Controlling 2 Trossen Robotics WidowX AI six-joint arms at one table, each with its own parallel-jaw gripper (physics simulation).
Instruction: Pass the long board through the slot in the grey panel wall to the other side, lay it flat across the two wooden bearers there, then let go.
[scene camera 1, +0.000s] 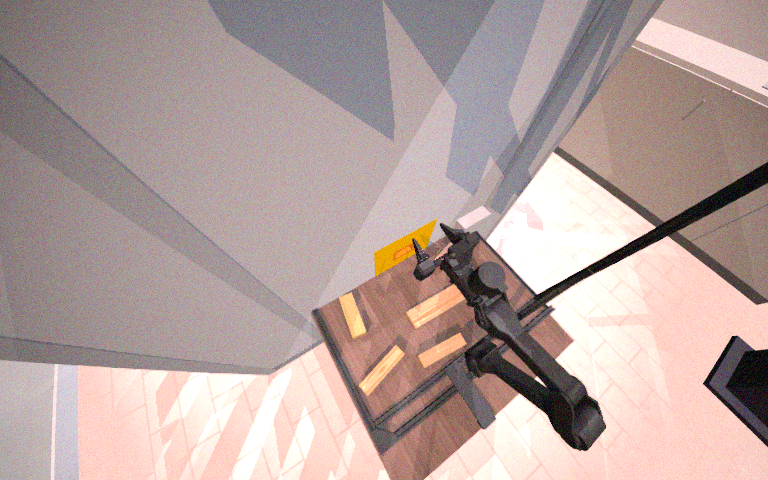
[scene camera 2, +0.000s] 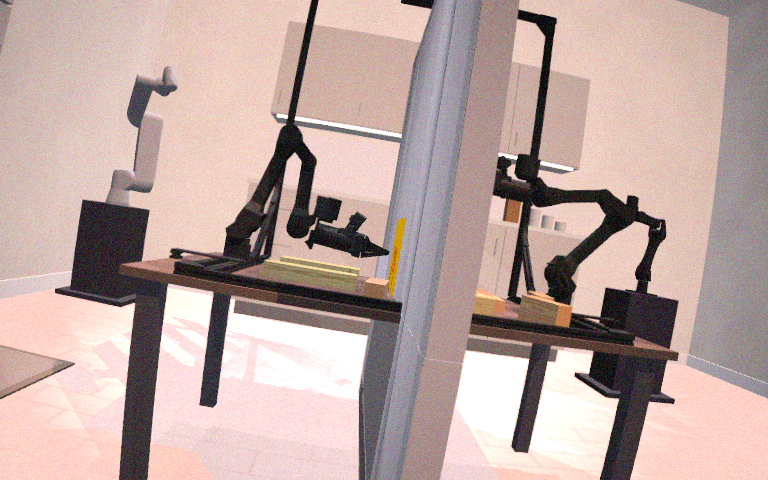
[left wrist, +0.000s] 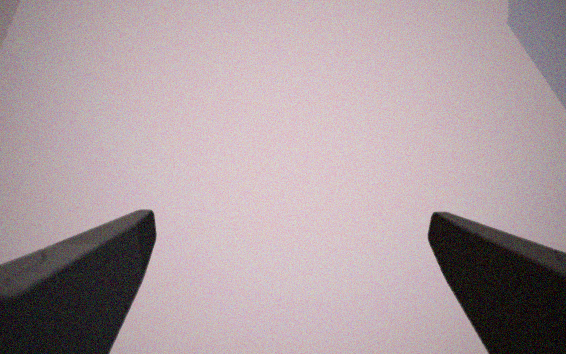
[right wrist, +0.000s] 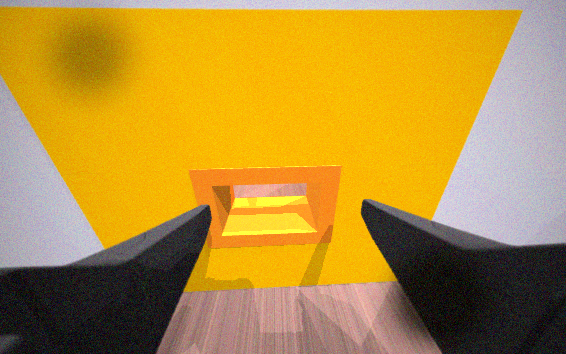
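Seen in the pictures: left gripper, between the fingertips: (scene camera 1: 426, 231) (left wrist: 295, 224); right gripper, between the fingertips: (scene camera 2: 388, 252) (right wrist: 287, 208); left arm's base, origin of its link: (scene camera 1: 473, 362); right arm's base, origin of its link: (scene camera 2: 234, 258).
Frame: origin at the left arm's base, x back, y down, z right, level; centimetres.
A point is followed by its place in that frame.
The grey panel wall (scene camera 1: 226, 169) @(x -43.2, y -63.2, z -33.3 cm) (scene camera 2: 487, 198) @(x -43.7, y -19.6, z -76.2 cm) has a yellow plate (scene camera 1: 385, 261) @(x -43.1, y -7.0, z -7.1 cm) (scene camera 2: 398, 249) @(x -48.4, y -10.0, z -7.3 cm) (right wrist: 280, 90) @(x -48.3, y -14.9, z 0.2 cm) with an orange-rimmed slot (right wrist: 265, 176) @(x -48.5, y -9.8, z 1.2 cm) low in it. In scene camera 2, long pale wooden pieces (scene camera 2: 311, 275) @(x -69.0, y -0.2, z -12.0 cm) lie on the table left of the wall; which is the long board I cannot tell. Wooden pieces (scene camera 1: 352, 315) @(x -33.4, y -3.1, z -26.4 cm) (scene camera 1: 436, 306) @(x -20.9, y -1.4, z 0.5 cm) (scene camera 1: 382, 369) @(x -14.1, y -4.4, z -26.4 cm) (scene camera 1: 441, 349) @(x -9.0, y -4.4, z -7.7 cm) lie on the other side; which are the bearers is unclear. My right gripper (scene camera 2: 387, 251) @(x -50.4, y -8.6, z -0.1 cm) (right wrist: 287, 208) @(x -50.4, y -8.6, z -0.1 cm) is open and empty, facing the slot above the table. My left gripper (scene camera 1: 428, 233) @(x -35.0, y -32.4, z 0.0 cm) (left wrist: 295, 224) @(x -35.0, y -32.4, z 0.0 cm) is open and empty near the wall; its fingers are hidden in scene camera 2.
A small wooden block (scene camera 2: 376, 287) @(x -53.5, y -1.7, z -30.4 cm) sits near the wall's foot in scene camera 2. Wooden blocks (scene camera 2: 544, 309) @(x -15.4, y -2.5, z -29.6 cm) (scene camera 2: 489, 302) @(x -28.4, y -2.2, z -29.5 cm) stand right of the wall. Dark rails (scene camera 1: 345, 370) @(x -20.1, y -0.1, z -36.4 cm) (scene camera 2: 294, 288) @(x -70.0, y 0.5, z -38.0 cm) run along the table (scene camera 2: 144, 267) @(x -102.2, y 1.9, z -36.6 cm). Dark frame posts (scene camera 2: 303, 62) @(x -88.0, y -67.4, z 34.1 cm) (scene camera 2: 543, 84) @(x -3.4, y -75.8, z 34.1 cm) rise behind the arms.
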